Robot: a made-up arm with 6 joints. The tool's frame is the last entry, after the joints.
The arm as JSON. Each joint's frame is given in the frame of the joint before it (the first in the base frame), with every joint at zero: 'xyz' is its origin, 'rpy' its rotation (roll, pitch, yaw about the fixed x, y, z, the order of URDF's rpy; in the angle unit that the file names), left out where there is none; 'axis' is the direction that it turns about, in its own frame. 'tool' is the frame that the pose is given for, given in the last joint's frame.
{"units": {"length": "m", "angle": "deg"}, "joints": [
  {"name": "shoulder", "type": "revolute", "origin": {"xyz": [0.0, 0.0, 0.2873], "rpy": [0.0, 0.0, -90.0]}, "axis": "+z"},
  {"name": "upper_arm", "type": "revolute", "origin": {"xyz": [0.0, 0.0, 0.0], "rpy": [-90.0, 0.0, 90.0]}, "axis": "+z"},
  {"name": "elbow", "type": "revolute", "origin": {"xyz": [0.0, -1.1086, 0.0], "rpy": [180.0, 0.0, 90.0]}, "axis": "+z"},
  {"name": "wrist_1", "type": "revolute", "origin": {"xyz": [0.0, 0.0, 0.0], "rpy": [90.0, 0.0, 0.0]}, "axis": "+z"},
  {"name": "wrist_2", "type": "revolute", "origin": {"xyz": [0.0, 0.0, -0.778], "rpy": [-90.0, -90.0, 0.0]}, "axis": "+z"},
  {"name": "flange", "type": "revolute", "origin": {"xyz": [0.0, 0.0, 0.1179], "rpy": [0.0, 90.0, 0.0]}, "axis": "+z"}
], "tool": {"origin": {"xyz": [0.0, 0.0, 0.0], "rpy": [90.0, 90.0, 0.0]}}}
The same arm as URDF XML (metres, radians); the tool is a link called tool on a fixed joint. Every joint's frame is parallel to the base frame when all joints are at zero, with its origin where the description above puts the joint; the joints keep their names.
<robot name="arm">
<link name="base_link"/>
<link name="link1"/>
<link name="link2"/>
<link name="link3"/>
<link name="link4"/>
<link name="link5"/>
<link name="link6"/>
<link name="tool"/>
<joint name="shoulder" type="continuous"><parent link="base_link"/><child link="link1"/><origin xyz="0 0 0.2873"/><axis xyz="0 0 1"/></joint>
<joint name="upper_arm" type="continuous"><parent link="link1"/><child link="link2"/><origin xyz="0 0 0"/><axis xyz="0 1 0"/></joint>
<joint name="elbow" type="continuous"><parent link="link2"/><child link="link3"/><origin xyz="0 0 1.1086"/><axis xyz="0 -1 0"/></joint>
<joint name="wrist_1" type="continuous"><parent link="link3"/><child link="link4"/><origin xyz="0 0 0"/><axis xyz="-1 0 0"/></joint>
<joint name="wrist_2" type="continuous"><parent link="link4"/><child link="link5"/><origin xyz="0.778 0 0"/><axis xyz="0 -1 0"/></joint>
<joint name="flange" type="continuous"><parent link="link5"/><child link="link6"/><origin xyz="0 -0.1179 0"/><axis xyz="-1 0 0"/></joint>
<joint name="tool_fixed" type="fixed"><parent link="link6"/><child link="tool"/><origin xyz="0 0 0"/></joint>
</robot>

